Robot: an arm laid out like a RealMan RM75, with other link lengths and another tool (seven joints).
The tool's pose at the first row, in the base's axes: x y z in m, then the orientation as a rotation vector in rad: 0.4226, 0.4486, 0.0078, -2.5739, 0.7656, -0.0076
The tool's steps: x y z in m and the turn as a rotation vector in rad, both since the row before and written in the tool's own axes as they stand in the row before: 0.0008, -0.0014, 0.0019, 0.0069, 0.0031, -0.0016; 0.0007, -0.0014, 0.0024, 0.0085, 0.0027, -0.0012; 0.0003, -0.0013, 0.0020, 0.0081, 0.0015, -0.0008; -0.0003, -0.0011, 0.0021, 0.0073, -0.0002, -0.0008; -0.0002, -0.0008, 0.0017, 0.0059, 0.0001, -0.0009; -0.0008, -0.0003, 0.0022, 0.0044, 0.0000, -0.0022; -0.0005, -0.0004, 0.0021, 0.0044, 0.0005, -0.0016; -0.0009, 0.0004, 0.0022, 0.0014, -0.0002, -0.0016; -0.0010, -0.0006, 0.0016, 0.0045, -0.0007, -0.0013; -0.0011, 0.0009, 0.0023, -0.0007, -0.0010, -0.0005
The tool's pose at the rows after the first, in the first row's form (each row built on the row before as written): 0.4242, 0.4500, 0.0066, -2.5686, 0.7634, -0.0147; 0.4258, 0.4517, 0.0050, -2.5615, 0.7612, -0.0217; 0.4270, 0.4534, 0.0038, -2.5544, 0.7591, -0.0269; 0.4276, 0.4553, 0.0025, -2.5478, 0.7566, -0.0296; 0.4281, 0.4567, 0.0014, -2.5426, 0.7543, -0.0322; 0.4279, 0.4583, -0.0003, -2.5393, 0.7506, -0.0346; 0.4280, 0.4598, -0.0019, -2.5358, 0.7479, -0.0374; 0.4274, 0.4610, -0.0039, -2.5351, 0.7455, -0.0382; 0.4271, 0.4627, -0.0049, -2.5312, 0.7427, -0.0394; 0.4261, 0.4637, -0.0072, -2.5319, 0.7418, -0.0380
